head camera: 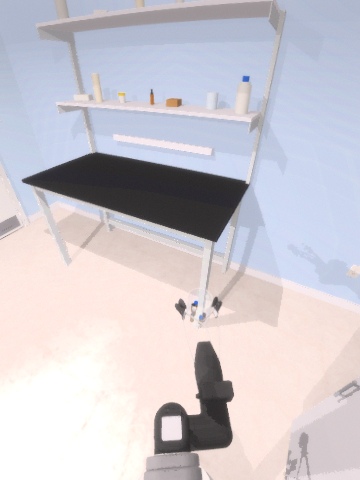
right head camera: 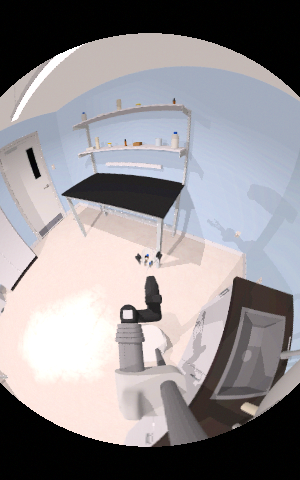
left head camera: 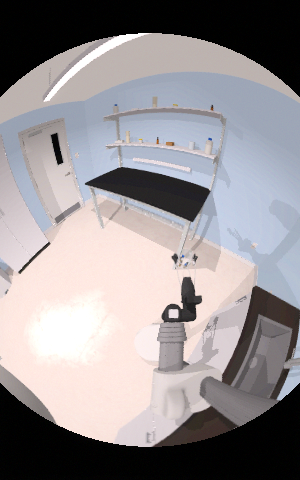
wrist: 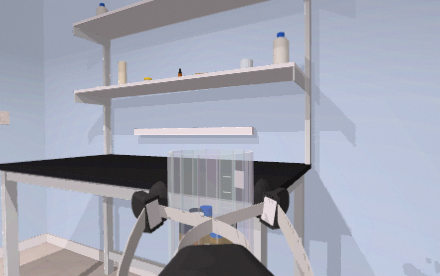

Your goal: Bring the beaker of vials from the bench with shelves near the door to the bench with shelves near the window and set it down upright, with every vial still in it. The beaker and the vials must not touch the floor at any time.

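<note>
The clear beaker [head camera: 200, 296] [wrist: 210, 172] is upright between the two fingertips of my gripper [head camera: 199, 307] [left head camera: 185, 260] [right head camera: 148, 258] [wrist: 212, 195], which is shut on it. Blue-capped vials [head camera: 195, 303] [wrist: 206, 210] show inside the beaker; its lower part is hidden in the wrist view. The beaker is held in the air, off the bench, in front of its right front leg in the head view. The bench with shelves [head camera: 140, 185] [left head camera: 150, 190] [right head camera: 125, 192] [wrist: 100, 170] near the door has a black top. The window and the bench near it do not show.
The bench's lower shelf [head camera: 150, 108] holds bottles and small containers. A door [left head camera: 42, 175] [right head camera: 25, 185] is at the left. A dark counter [left head camera: 241, 350] [right head camera: 221, 345] with a sink stands close on the right, above white cabinets [head camera: 325, 430]. Blue wall is behind the bench.
</note>
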